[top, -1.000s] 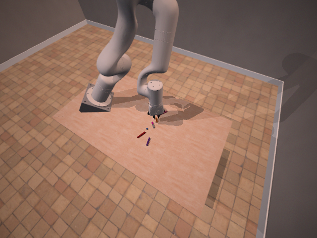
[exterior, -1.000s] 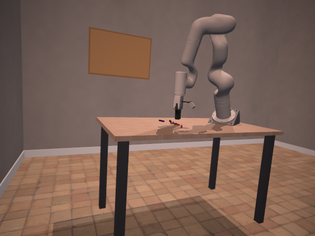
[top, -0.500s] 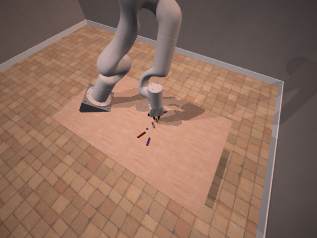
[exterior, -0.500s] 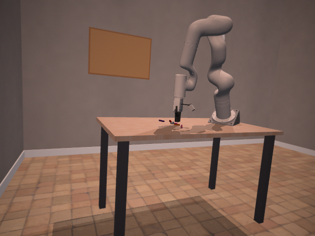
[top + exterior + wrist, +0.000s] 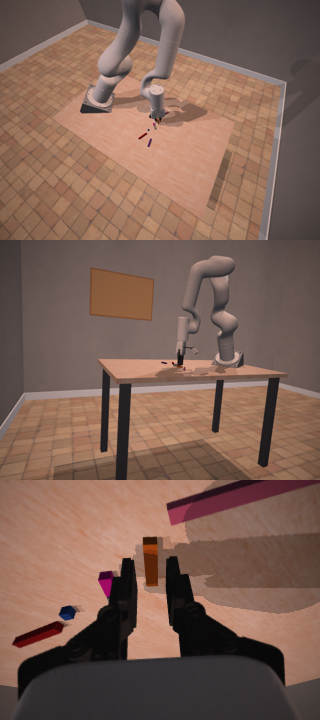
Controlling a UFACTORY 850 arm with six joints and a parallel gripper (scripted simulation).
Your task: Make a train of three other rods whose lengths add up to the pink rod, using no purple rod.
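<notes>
The orange rod lies 30 mm below my hand. The rest, counted from my hand: pink rod: 70 mm to the left, 30 mm below, 10 mm behind; magenta rod: 40 mm to the right, 30 mm below, 10 mm behind; grey rod: 60 mm to the right, 30 mm below, 20 mm ahead.
</notes>
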